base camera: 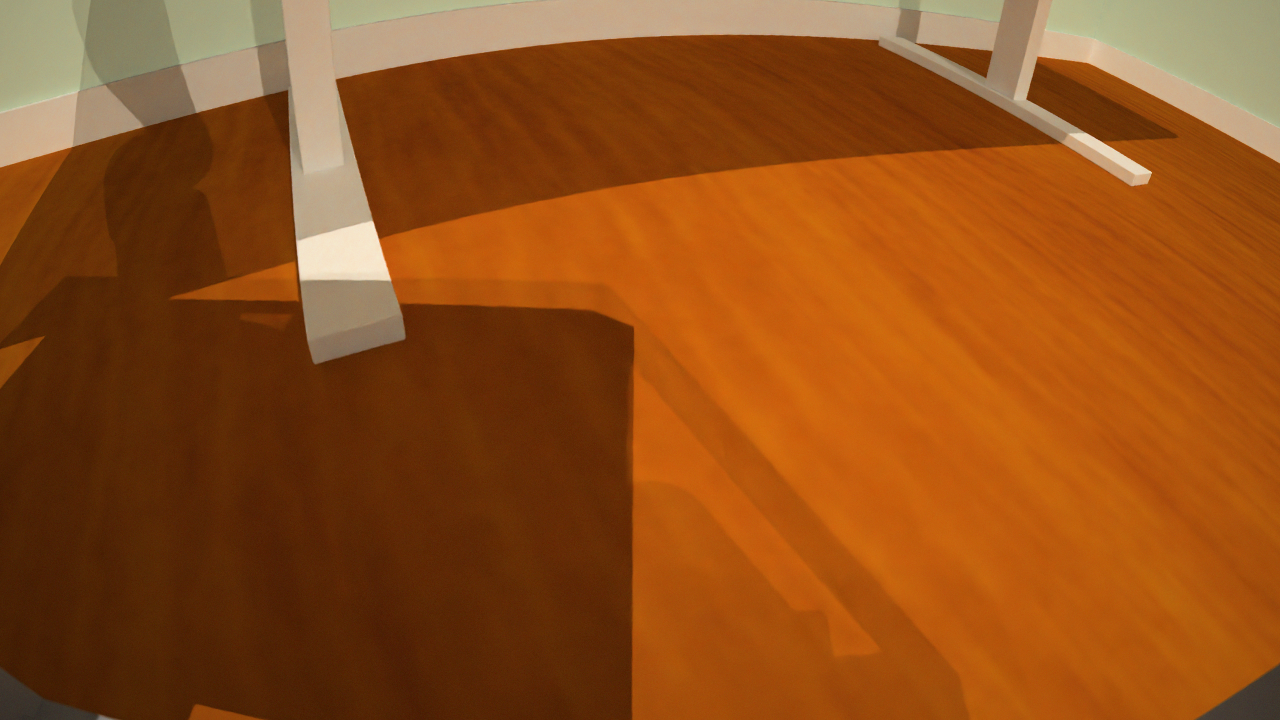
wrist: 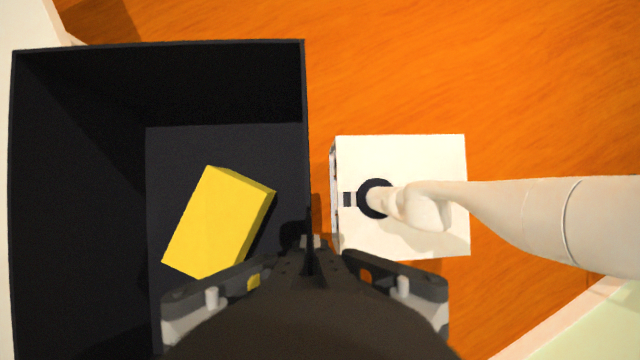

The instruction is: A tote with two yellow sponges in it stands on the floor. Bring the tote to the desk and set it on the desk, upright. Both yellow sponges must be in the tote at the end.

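Frame: origin at the arm's base, x ahead, y right, z down, level; centimetres.
Seen in the pictures: gripper, between the fingertips: [wrist: 310,244]; arm's base, origin of its link: [wrist: 377,198].
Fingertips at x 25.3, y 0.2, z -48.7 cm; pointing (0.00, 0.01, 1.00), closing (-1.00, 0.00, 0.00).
Observation:
Offsets run from my fingertips to a thing's top centre. Level surfaces: height alone.
The black tote @[dx +9.8, dy +0.6, dz -5.3 cm] [wrist: 150,85] fills the left of the wrist view, upright as far as shown. A yellow sponge @[dx +9.0, dy +2.0, dz +0.0 cm] [wrist: 220,220] lies in it on the tote's floor. A small patch of yellow shows through the gripper's left linkage, with the rest hidden; it looks like the second sponge. My gripper [wrist: 310,244] is shut on the tote's right wall. The desk shows as white legs in the base view [base camera: 313,89] and as a pale top @[dz +16.3 cm] [wrist: 25,20] at the left edge of the wrist view, partly covered by the tote. The tote's height above it cannot be told.
My white base [wrist: 400,155] and arm [wrist: 610,225] are right of the tote. In the base view, a desk foot [base camera: 349,308] reaches toward me at left, and another [base camera: 1096,156] stands at far right. Walls with a pale baseboard [base camera: 626,19] run behind them.

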